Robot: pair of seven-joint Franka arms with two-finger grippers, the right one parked.
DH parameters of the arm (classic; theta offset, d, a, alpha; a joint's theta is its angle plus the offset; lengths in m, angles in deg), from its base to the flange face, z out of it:
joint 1: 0 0.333 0 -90
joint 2: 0 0 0 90
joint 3: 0 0.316 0.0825 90
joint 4: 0 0 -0.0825 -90
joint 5: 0 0.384 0 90
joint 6: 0 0 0.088 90
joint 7: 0 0.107 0 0
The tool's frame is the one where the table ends.
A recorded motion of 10 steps. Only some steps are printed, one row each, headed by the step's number.
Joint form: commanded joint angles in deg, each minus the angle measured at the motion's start. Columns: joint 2, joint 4, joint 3, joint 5, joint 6, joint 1, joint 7.
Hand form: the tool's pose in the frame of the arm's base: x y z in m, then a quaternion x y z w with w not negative. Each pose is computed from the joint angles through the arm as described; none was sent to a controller.
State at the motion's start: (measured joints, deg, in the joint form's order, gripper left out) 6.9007 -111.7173 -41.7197 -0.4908 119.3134 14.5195 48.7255
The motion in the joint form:
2: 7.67 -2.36 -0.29 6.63 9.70 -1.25 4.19
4: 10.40 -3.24 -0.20 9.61 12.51 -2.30 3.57
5: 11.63 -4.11 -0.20 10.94 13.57 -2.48 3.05
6: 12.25 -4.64 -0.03 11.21 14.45 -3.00 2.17
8: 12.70 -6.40 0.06 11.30 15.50 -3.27 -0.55
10: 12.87 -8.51 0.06 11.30 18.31 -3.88 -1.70
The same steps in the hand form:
2: 0.5337 -0.2703 0.3733 0.74154 -0.66856 0.04566 0.03256
4: 0.5312 -0.2795 0.3491 0.72952 -0.68180 0.04534 0.03006
5: 0.5280 -0.2809 0.3343 0.72632 -0.68550 0.03988 0.03089
6: 0.5248 -0.2844 0.3265 0.72816 -0.68346 0.03906 0.03382
8: 0.5159 -0.2852 0.3115 0.74137 -0.66924 0.03000 0.03977
10: 0.5053 -0.2908 0.2995 0.74289 -0.66709 0.03521 0.04322

